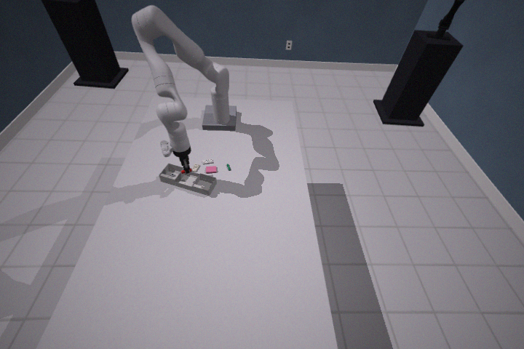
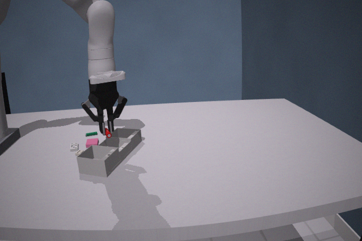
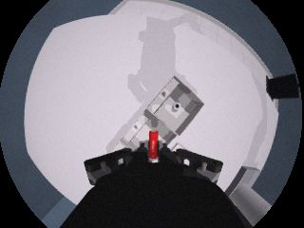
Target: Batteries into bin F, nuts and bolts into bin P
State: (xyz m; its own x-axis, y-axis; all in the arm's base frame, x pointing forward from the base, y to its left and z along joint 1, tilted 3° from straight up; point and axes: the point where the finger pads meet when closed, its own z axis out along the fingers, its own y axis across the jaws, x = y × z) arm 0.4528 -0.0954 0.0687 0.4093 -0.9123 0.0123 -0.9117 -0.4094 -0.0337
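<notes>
Now: hand 10 mm short of the grey three-part bin and 60 mm above it. Round my hand: grey nut: 20 mm behind, 80 mm to the right, 70 mm below; red battery: 20 mm below; cream domino-like tile: 80 mm behind, 10 mm to the left, 80 mm below.
</notes>
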